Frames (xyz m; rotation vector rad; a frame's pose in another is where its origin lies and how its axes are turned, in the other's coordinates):
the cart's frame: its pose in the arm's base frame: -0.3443 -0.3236 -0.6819 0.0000 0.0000 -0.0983
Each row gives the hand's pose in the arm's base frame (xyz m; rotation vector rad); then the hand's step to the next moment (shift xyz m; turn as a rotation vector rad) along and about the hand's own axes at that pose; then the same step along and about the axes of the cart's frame.
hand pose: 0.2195 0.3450 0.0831 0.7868 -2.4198 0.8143
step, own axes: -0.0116 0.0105 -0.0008 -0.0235 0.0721 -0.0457
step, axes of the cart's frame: 0.0007 0.0118 -0.0102 -0.0266 0.0840 -0.0089
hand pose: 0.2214 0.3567 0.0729 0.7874 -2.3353 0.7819
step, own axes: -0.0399 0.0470 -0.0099 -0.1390 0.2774 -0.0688
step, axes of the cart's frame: -0.0064 0.0511 -0.0353 -0.0970 0.2690 -0.1387
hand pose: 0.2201 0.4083 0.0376 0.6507 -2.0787 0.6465
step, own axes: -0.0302 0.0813 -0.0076 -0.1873 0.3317 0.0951
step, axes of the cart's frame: -0.0398 0.0673 -0.0383 -0.1941 0.2032 -0.2742
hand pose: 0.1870 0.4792 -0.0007 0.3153 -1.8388 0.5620
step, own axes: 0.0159 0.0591 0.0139 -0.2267 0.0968 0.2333
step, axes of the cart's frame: -0.0489 0.0393 -0.0017 -0.1545 -0.0686 -0.2943
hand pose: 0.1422 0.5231 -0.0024 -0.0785 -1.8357 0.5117
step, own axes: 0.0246 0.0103 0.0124 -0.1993 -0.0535 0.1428
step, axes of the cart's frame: -0.0228 0.0109 0.0151 -0.0405 -0.1575 -0.1912
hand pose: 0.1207 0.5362 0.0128 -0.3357 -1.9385 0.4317
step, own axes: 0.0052 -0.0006 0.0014 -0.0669 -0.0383 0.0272
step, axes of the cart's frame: -0.0035 0.0011 0.0040 0.0062 -0.0662 -0.0476
